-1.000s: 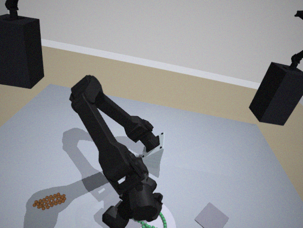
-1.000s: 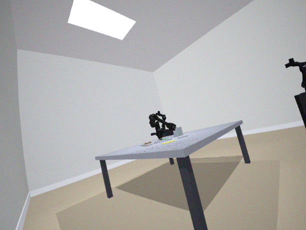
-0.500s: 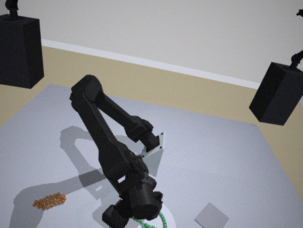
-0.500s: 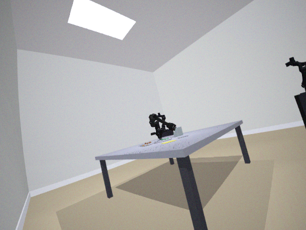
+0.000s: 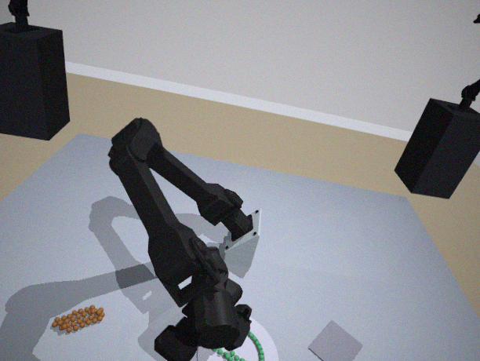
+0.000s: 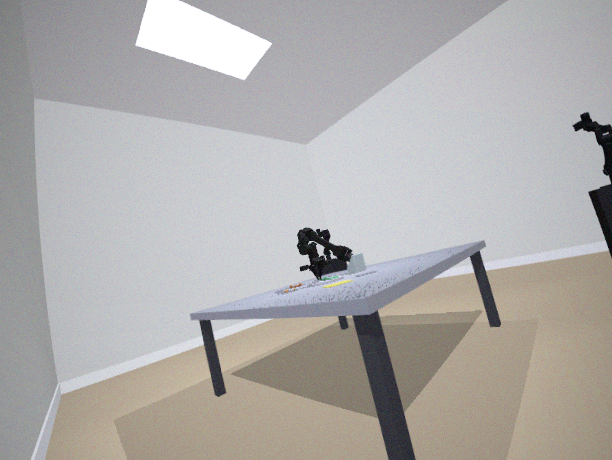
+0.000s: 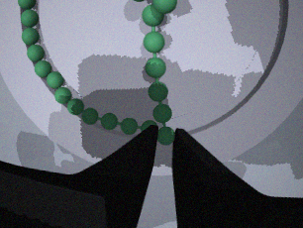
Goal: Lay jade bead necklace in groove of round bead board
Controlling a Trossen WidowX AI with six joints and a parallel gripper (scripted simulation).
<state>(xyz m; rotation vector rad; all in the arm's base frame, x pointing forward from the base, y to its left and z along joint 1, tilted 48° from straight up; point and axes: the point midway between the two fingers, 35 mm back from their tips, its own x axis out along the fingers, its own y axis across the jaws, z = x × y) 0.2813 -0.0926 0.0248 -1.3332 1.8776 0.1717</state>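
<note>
Right now my gripper tip is 2 cm short of the round bead board, 6 cm to the right of it and 1 cm above it. The rest, counted from my gripper tip: yellow strip (21 cm ahead, 29 cm to the left, 2 cm below); flat grey square (3 cm behind, 30 cm to the left, 2 cm below).
</note>
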